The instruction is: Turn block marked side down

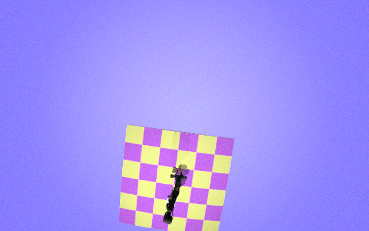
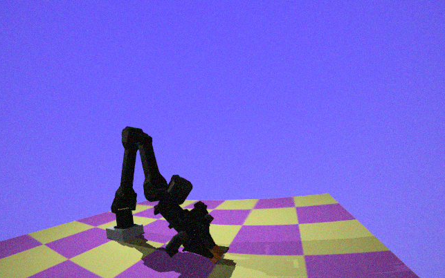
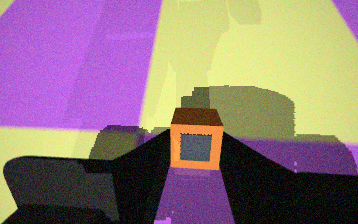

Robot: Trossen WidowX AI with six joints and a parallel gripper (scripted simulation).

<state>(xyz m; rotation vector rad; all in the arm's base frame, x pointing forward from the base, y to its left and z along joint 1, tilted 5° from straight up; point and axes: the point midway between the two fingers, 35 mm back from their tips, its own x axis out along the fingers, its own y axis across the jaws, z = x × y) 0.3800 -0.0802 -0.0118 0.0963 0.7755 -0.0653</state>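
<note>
My gripper tip is 10 mm below the block and 10 mm past it.
</note>
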